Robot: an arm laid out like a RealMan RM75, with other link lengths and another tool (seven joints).
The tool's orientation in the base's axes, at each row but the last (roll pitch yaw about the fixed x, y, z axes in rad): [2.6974, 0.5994, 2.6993]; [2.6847, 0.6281, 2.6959]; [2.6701, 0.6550, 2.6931]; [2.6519, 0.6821, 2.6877]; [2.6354, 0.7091, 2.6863]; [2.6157, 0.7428, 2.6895]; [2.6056, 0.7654, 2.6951]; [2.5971, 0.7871, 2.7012]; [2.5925, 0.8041, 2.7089]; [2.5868, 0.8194, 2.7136]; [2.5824, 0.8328, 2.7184]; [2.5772, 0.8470, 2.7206]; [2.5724, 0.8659, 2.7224]
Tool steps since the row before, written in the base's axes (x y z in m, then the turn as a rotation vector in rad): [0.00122, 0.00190, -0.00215, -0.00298, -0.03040, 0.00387]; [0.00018, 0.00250, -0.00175, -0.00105, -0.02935, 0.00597]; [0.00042, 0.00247, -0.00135, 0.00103, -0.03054, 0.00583]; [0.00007, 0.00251, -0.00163, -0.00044, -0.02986, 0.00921]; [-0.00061, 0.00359, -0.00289, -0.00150, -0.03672, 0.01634]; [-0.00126, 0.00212, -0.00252, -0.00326, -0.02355, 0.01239]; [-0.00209, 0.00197, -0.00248, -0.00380, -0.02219, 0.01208]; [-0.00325, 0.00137, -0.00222, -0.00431, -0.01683, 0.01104]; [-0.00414, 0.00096, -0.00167, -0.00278, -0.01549, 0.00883]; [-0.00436, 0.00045, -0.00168, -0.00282, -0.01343, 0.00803]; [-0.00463, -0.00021, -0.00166, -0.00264, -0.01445, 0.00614]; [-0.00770, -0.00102, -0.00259, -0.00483, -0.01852, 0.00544]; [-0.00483, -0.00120, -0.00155, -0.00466, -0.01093, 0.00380]
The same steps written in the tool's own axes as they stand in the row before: [0.00097, 0.00119, 0.00271, -0.01070, -0.02709, -0.00998]; [0.00177, 0.00171, 0.00182, -0.01298, -0.02508, -0.01005]; [0.00137, 0.00185, 0.00167, -0.01479, -0.02594, -0.00873]; [0.00183, 0.00173, 0.00161, -0.01566, -0.02426, -0.01196]; [0.00350, 0.00219, 0.00214, -0.02187, -0.02808, -0.01873]; [0.00322, 0.00094, 0.00108, -0.01380, -0.01747, -0.01494]; [0.00369, 0.00081, 0.00035, -0.01281, -0.01635, -0.01488]; [0.00406, 0.00036, -0.00087, -0.01013, -0.01176, -0.01352]; [0.00409, 0.00022, -0.00202, -0.00911, -0.01129, -0.01073]; [0.00406, -0.00020, -0.00234, -0.00792, -0.00965, -0.00984]; [0.00401, -0.00074, -0.00276, -0.00692, -0.01128, -0.00885]; [0.00632, -0.00171, -0.00492, -0.00617, -0.01529, -0.01114]; [0.00372, -0.00151, -0.00332, -0.00302, -0.00876, -0.00835]
